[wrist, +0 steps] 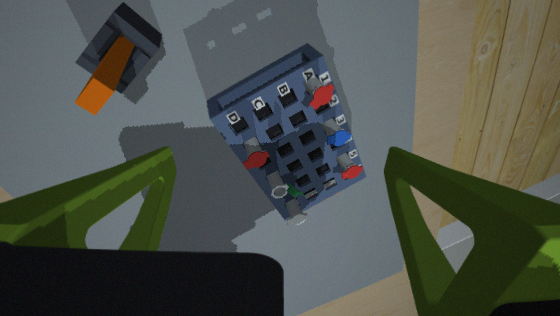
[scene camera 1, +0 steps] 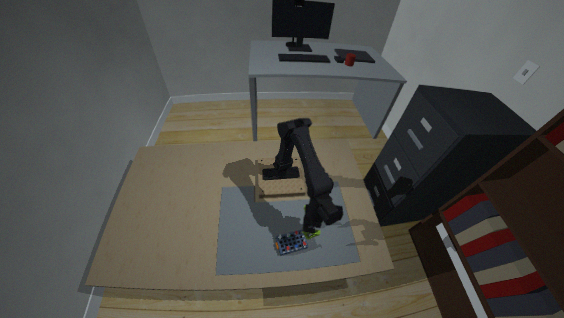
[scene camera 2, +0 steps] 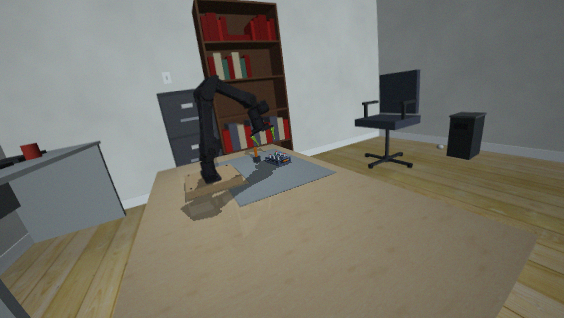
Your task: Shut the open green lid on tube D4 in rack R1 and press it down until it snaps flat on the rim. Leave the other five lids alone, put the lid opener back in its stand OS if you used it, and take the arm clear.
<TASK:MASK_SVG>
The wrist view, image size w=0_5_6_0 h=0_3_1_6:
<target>my gripper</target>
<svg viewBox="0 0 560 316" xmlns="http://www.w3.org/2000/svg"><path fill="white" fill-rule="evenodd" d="M389 148L384 167L384 177L418 316L560 316L560 204L442 166L398 147ZM410 185L471 229L474 235L474 246L457 274L427 227ZM284 271L280 263L275 259L259 253L158 251L177 172L170 147L162 147L117 166L0 203L0 316L284 316ZM150 185L138 216L119 249L88 249L85 242L88 229Z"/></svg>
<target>orange-topped object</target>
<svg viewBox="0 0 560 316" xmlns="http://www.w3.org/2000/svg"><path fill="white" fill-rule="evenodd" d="M122 35L110 47L75 101L75 104L93 115L98 113L114 93L135 46Z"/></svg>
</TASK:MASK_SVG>
